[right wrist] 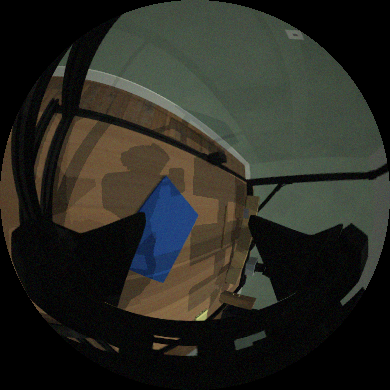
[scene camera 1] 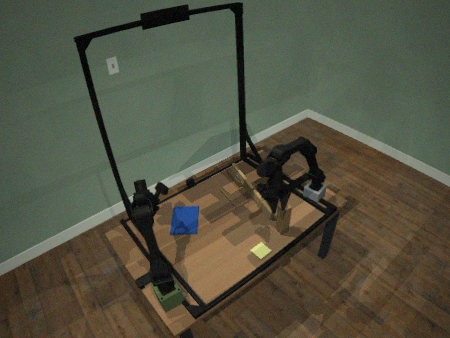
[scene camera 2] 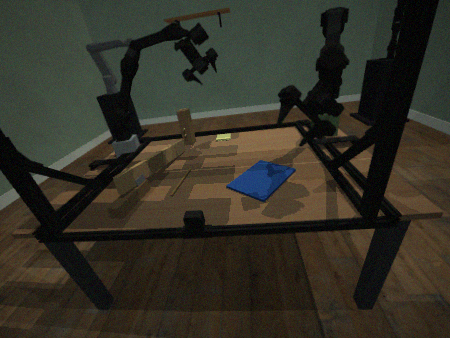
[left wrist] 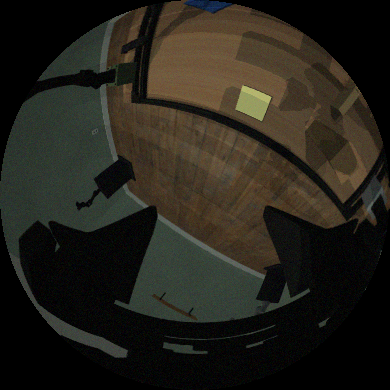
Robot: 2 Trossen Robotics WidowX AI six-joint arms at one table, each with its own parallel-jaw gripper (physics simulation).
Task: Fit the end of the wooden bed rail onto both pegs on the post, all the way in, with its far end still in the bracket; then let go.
Labels:
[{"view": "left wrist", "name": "my left gripper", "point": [212, 211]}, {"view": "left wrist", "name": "upright wooden post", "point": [336, 149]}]

